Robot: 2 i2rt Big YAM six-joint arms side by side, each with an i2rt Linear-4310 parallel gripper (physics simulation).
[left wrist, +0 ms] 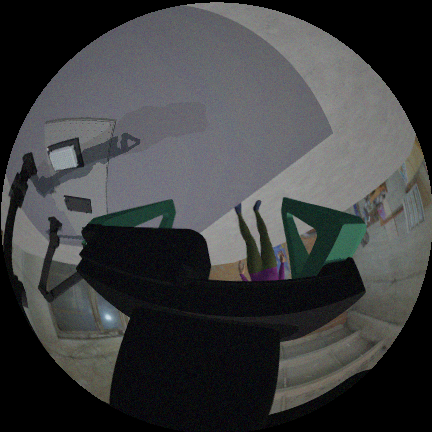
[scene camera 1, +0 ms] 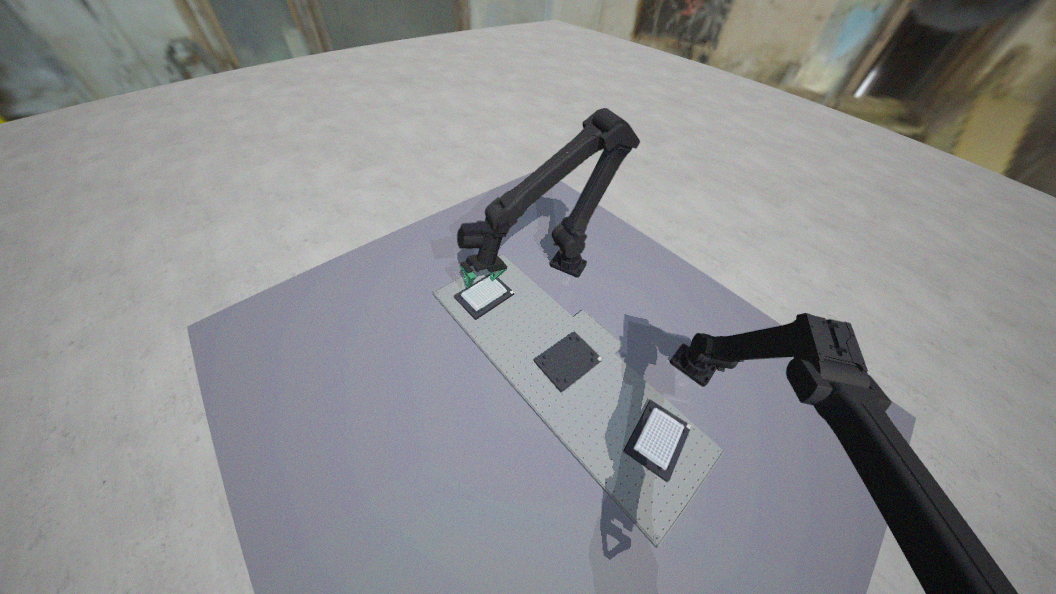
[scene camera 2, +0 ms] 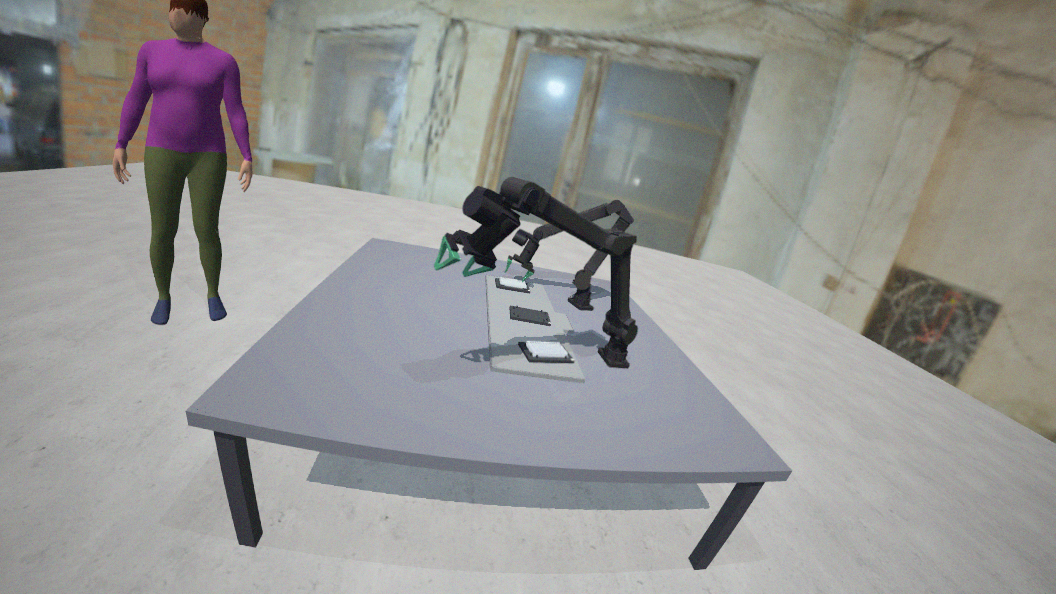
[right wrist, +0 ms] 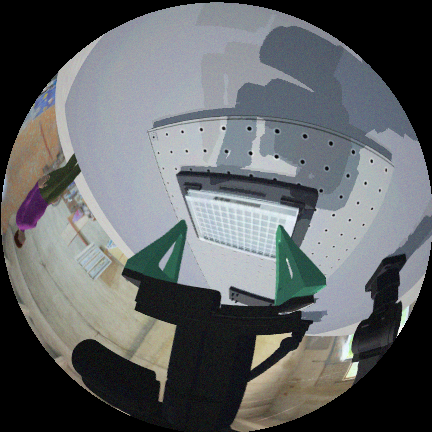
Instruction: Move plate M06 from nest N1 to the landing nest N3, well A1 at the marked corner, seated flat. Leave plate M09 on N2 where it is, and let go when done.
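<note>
A white well plate (scene camera 1: 483,294) (scene camera 2: 511,282) (right wrist: 240,230) lies in a dark nest at the board's far end; its label is too blurred to read. My right gripper (scene camera 1: 482,277) (scene camera 2: 518,270) (right wrist: 230,225) is open and empty, close above it; in the right wrist view one finger overlaps the plate's right part. A second white plate (scene camera 1: 662,438) (scene camera 2: 546,349) (left wrist: 64,157) lies in the nest at the other end. The middle dark nest (scene camera 1: 567,360) (scene camera 2: 530,315) (left wrist: 78,204) is bare, with a white corner mark (scene camera 1: 598,359). My left gripper (scene camera 2: 451,269) (left wrist: 226,204) is open and empty, high over the table.
The three nests stand in a row on a light perforated board (scene camera 1: 516,347) (scene camera 2: 502,325) on the grey-purple table (scene camera 1: 354,413) (scene camera 2: 354,369). The left arm (scene camera 1: 886,458) (scene camera 2: 583,221) reaches out above the table. A person (scene camera 2: 188,96) stands beyond the table.
</note>
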